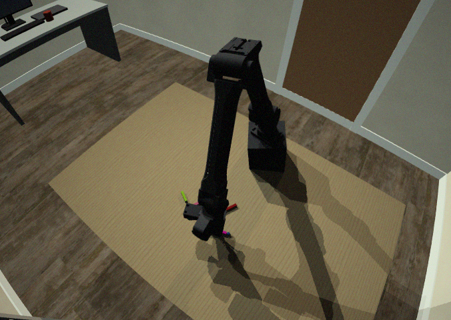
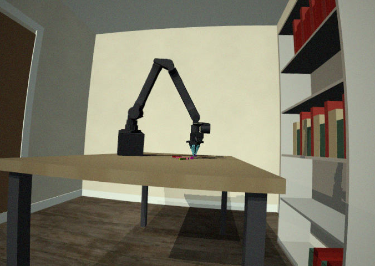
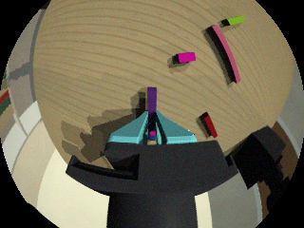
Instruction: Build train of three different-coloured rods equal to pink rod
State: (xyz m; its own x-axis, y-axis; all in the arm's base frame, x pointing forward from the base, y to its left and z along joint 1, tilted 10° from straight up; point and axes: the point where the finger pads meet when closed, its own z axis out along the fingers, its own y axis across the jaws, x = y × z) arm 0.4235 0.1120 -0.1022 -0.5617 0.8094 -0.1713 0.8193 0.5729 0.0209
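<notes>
The purple rod lies 10 mm to the right of my hand. From my hand the other things lie so: blue rod 30 mm behind, 40 mm to the left, 20 mm below; red rod 110 mm behind, 30 mm to the right, 20 mm below; pink rod 30 mm behind, 130 mm to the right, 20 mm below.
</notes>
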